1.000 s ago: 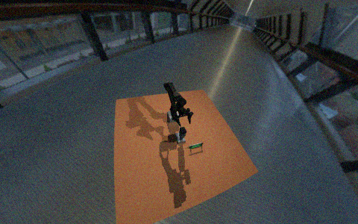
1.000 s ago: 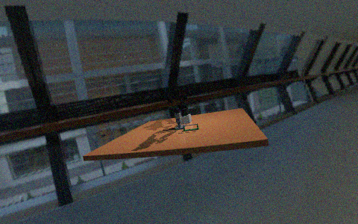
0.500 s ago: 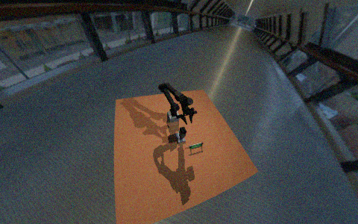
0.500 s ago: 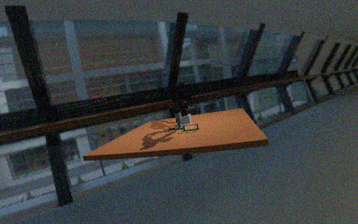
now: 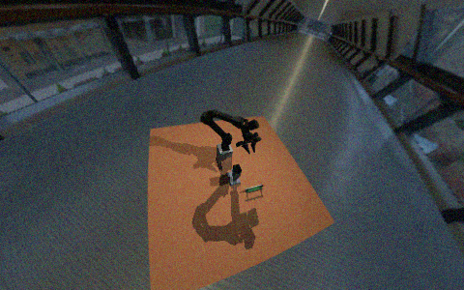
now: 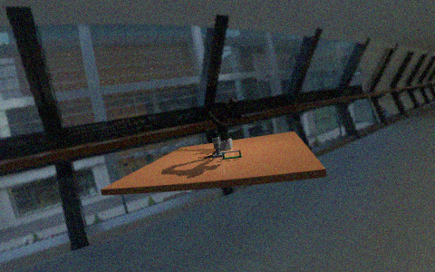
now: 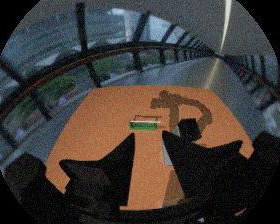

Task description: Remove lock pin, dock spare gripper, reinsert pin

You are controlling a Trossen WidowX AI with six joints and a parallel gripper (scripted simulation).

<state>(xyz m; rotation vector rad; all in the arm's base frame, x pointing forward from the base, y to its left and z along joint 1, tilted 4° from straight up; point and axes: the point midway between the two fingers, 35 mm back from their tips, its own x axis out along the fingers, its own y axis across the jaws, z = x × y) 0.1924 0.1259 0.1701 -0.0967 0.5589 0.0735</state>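
Now: gripper tip 220 mm above the green pin cradle, 170 mm short of it and 10 mm to the right of it. From my gripper tip the other things lie so: grey mount (200 mm below, 120 mm to the right, 50 mm ahead); spare gripper (120 mm to the right, 120 mm below, 60 mm ahead).
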